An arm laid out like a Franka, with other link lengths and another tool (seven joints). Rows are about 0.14 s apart.
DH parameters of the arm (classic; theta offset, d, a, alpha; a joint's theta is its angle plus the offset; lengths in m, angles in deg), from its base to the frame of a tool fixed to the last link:
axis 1: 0 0.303 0 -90
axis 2: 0 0 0 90
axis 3: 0 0.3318 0.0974 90
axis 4: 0 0 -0.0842 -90
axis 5: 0 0.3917 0 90
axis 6: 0 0 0.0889 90
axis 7: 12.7 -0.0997 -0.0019 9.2
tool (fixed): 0 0.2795 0 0
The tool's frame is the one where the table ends.
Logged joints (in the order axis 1, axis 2, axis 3, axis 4, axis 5, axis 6, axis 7), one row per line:
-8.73 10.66 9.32 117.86 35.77 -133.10 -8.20
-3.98 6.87 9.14 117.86 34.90 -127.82 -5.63
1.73 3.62 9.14 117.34 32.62 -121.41 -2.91
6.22 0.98 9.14 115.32 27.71 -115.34 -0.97
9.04 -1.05 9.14 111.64 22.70 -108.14 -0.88
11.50 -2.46 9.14 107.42 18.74 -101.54 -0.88
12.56 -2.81 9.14 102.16 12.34 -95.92 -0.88
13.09 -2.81 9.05 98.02 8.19 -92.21 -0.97
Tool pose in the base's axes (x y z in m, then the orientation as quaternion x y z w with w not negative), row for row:
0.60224 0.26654 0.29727 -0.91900 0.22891 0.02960 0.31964
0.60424 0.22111 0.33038 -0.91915 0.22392 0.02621 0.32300
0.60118 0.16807 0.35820 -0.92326 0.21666 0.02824 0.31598
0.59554 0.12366 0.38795 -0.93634 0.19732 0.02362 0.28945
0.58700 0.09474 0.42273 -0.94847 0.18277 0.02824 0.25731
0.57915 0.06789 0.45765 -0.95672 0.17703 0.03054 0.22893
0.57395 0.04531 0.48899 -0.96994 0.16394 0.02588 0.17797
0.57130 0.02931 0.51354 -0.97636 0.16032 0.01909 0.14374
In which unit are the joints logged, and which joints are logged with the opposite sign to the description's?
The joints are logged in degrees. Opposite sign: axis 1, axis 4, axis 6, axis 7.
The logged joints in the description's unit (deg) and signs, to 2 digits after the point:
8.73 10.66 9.32 -117.86 35.77 133.10 8.20
3.98 6.87 9.14 -117.86 34.90 127.82 5.63
-1.73 3.62 9.14 -117.34 32.62 121.41 2.91
-6.22 0.98 9.14 -115.32 27.71 115.34 0.97
-9.04 -1.05 9.14 -111.64 22.70 108.14 0.88
-11.50 -2.46 9.14 -107.42 18.74 101.54 0.88
-12.56 -2.81 9.14 -102.16 12.34 95.92 0.88
-13.09 -2.81 9.05 -98.02 8.19 92.21 0.97

